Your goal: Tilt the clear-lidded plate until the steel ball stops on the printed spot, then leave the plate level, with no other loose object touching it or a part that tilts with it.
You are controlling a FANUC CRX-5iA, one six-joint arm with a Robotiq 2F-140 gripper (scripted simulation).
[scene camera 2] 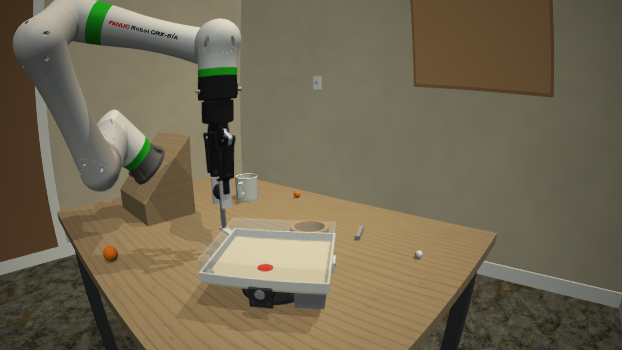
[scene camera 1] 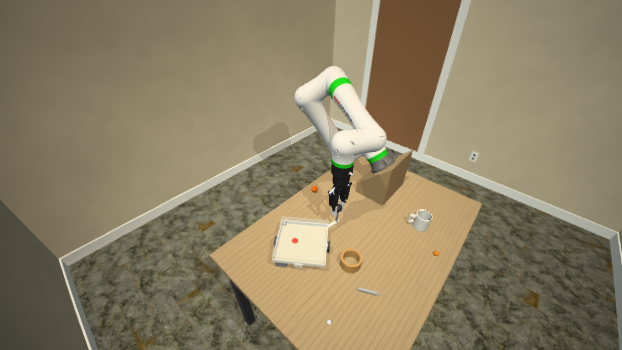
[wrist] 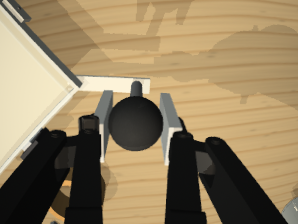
Observation:
I see my gripper and a clear-lidded plate.
My gripper is seen too in the wrist view.

